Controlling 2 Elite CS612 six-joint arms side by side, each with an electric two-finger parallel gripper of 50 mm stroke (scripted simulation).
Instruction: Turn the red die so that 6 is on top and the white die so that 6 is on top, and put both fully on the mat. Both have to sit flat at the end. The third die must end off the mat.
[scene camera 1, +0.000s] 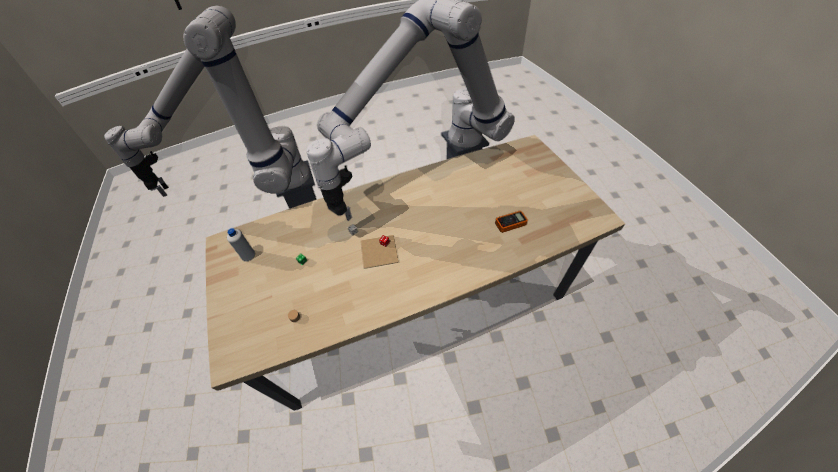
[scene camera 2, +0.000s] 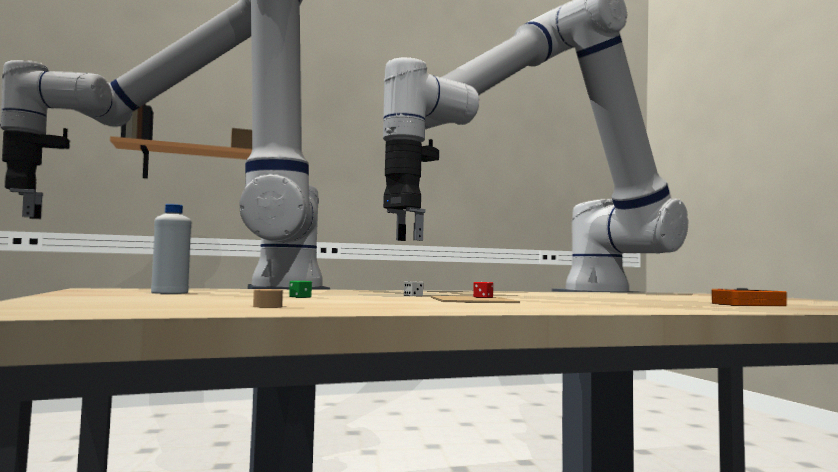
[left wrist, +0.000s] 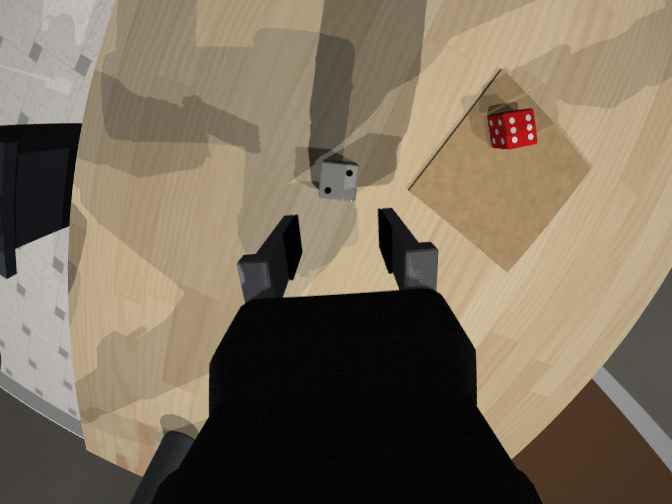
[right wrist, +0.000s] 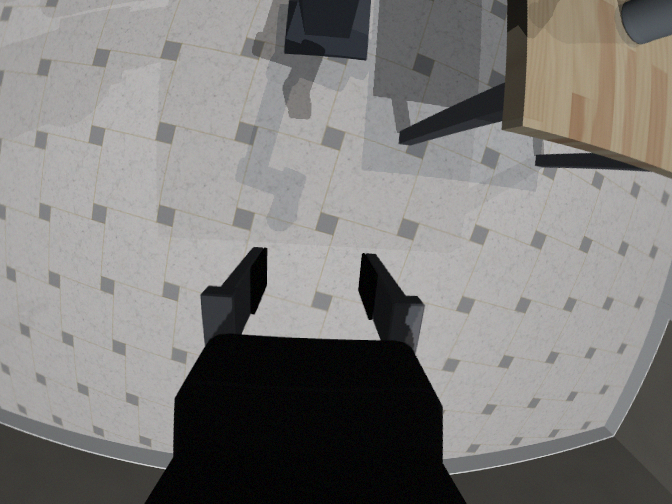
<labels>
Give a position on an orange multimeter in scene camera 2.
At 741, 296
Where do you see a grey bottle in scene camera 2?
172, 235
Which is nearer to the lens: the white die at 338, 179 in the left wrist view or the brown mat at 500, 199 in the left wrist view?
The white die.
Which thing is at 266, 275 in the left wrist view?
My left gripper.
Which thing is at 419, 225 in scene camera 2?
My left gripper.
</labels>
